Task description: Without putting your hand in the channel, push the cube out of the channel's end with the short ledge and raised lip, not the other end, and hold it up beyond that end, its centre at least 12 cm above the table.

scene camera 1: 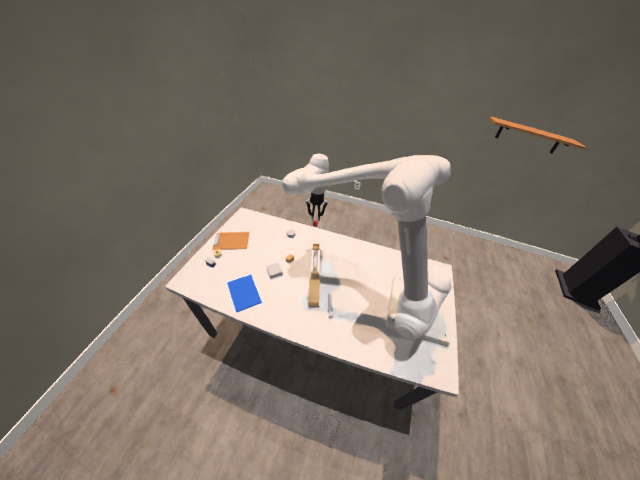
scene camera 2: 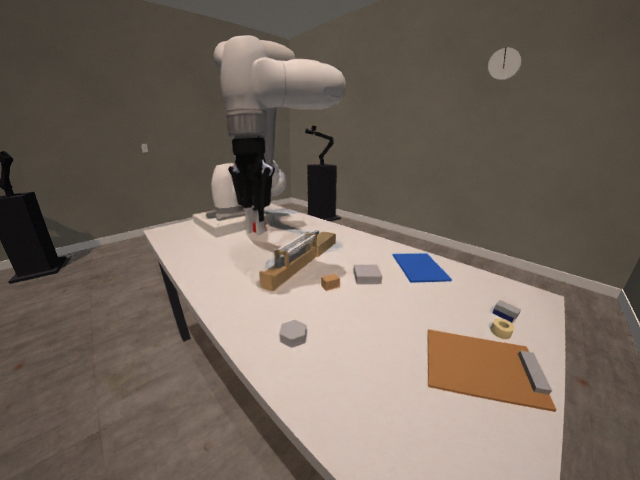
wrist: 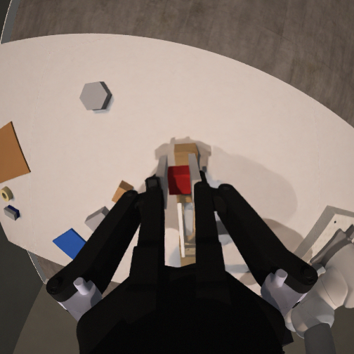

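Observation:
The red cube (scene camera 1: 315, 223) (scene camera 2: 254, 227) (wrist: 180, 181) is between the fingertips of my gripper (scene camera 1: 315, 222) (scene camera 2: 255, 225) (wrist: 177, 165), which is shut on it. The cube is held in the air, well above the table. The wooden channel (scene camera 1: 313, 292) (scene camera 2: 297, 267) lies below, with a clear cover over its middle. Its short ledge with the raised lip (scene camera 1: 315, 246) (scene camera 2: 269, 279) (wrist: 186, 149) shows just ahead of the cube in the wrist view. The longer ledge (scene camera 2: 325, 242) is at the other end. My fingers are outside the channel.
Beside the channel are an orange block (scene camera 1: 290, 257) (scene camera 2: 330, 282), a grey block (scene camera 1: 274, 270) (scene camera 2: 367, 274) and a thin grey bar (scene camera 1: 330, 305). A grey hexagonal block (scene camera 2: 293, 333) (wrist: 95, 96), a blue mat (scene camera 2: 421, 267) and an orange mat (scene camera 2: 470, 364) lie farther off.

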